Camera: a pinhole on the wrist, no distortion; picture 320 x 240 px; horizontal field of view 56.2 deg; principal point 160.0 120.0 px. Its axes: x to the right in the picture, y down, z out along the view. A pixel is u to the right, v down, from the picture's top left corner.
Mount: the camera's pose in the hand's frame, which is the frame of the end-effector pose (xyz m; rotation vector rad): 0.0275 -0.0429 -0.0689 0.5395 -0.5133 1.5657
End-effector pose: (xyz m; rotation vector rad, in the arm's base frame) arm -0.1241 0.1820 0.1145 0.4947 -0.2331 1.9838
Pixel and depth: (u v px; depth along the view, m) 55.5 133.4 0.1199
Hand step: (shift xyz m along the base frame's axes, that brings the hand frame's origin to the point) 0.1229 0.0907 0.0041
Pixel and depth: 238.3 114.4 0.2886
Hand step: 0.1784 0.0281 0.1921
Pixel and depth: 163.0 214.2 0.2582
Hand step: 0.2327 0.0055 0.0908
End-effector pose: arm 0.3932 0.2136 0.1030 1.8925 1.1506 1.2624
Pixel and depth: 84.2 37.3 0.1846
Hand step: -0.0047 0.1642 -0.1383
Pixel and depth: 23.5 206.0 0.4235
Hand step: -0.0352 0.1489 -0.4655
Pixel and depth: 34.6 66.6 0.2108
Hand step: -0.0280 0.1776 -0.1815
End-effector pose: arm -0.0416 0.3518 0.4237 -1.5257 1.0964 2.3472
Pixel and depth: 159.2 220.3 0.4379
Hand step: 0.0001 0.4359 -0.0133
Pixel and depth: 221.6 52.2 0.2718
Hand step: -0.1010 0.2074 -0.1215
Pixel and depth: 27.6 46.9 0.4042
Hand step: 0.0285 0.3586 -0.3065
